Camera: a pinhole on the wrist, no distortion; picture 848 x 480 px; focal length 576.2 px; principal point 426.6 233.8 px. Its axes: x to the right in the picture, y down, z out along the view. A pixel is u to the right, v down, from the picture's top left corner.
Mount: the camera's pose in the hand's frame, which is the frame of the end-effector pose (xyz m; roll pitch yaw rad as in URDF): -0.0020 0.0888 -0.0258 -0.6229 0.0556 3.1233
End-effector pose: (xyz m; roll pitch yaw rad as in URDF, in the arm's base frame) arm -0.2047 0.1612 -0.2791 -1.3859 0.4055 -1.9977
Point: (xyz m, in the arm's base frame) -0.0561 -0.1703 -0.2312
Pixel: 56.6 167.8
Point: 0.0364 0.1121 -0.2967
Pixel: outside the picture
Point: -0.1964 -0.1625 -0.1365
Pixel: 31.7 454.7
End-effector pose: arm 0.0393 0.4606 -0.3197 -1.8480 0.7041 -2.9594
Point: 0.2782 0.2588 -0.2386
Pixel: 794.8 52.5
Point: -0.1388 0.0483 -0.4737
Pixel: outside the picture
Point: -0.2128 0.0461 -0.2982
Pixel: 113.4 416.8
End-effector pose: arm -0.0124 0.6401 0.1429 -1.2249 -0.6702 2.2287
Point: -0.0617 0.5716 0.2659
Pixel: 230.8 386.3
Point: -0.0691 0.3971 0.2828
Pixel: 451.1 258.0
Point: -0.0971 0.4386 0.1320
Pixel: 612.1 65.7
